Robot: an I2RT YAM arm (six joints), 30 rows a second.
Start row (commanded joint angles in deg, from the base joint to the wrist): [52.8 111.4 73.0 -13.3 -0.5 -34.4]
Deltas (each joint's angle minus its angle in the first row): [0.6 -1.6 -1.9 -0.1 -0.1 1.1]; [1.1 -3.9 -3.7 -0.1 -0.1 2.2]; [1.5 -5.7 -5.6 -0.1 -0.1 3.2]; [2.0 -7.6 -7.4 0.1 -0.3 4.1]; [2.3 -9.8 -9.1 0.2 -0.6 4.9]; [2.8 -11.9 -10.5 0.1 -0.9 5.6]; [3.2 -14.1 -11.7 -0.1 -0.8 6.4]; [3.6 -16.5 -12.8 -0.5 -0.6 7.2]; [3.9 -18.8 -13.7 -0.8 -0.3 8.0]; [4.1 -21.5 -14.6 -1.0 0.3 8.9]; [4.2 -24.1 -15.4 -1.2 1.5 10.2]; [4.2 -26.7 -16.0 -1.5 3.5 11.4]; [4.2 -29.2 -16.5 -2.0 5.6 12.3]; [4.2 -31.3 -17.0 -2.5 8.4 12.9]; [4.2 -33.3 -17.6 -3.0 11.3 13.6]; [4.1 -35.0 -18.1 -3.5 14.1 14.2]
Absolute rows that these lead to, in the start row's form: [53.4 109.8 71.1 -13.4 -0.6 -33.3]; [53.9 107.5 69.3 -13.4 -0.6 -32.2]; [54.3 105.7 67.4 -13.4 -0.6 -31.2]; [54.8 103.8 65.6 -13.2 -0.8 -30.3]; [55.1 101.6 63.9 -13.1 -1.1 -29.5]; [55.6 99.5 62.5 -13.2 -1.4 -28.8]; [56.0 97.3 61.3 -13.4 -1.3 -28.0]; [56.4 94.9 60.2 -13.8 -1.1 -27.2]; [56.7 92.6 59.3 -14.1 -0.8 -26.4]; [56.9 89.9 58.4 -14.3 -0.2 -25.5]; [57.0 87.3 57.6 -14.5 1.0 -24.2]; [57.0 84.7 57.0 -14.8 3.0 -23.0]; [57.0 82.2 56.5 -15.3 5.1 -22.1]; [57.0 80.1 56.0 -15.8 7.9 -21.5]; [57.0 78.1 55.4 -16.3 10.8 -20.8]; [56.9 76.4 54.9 -16.8 13.6 -20.2]
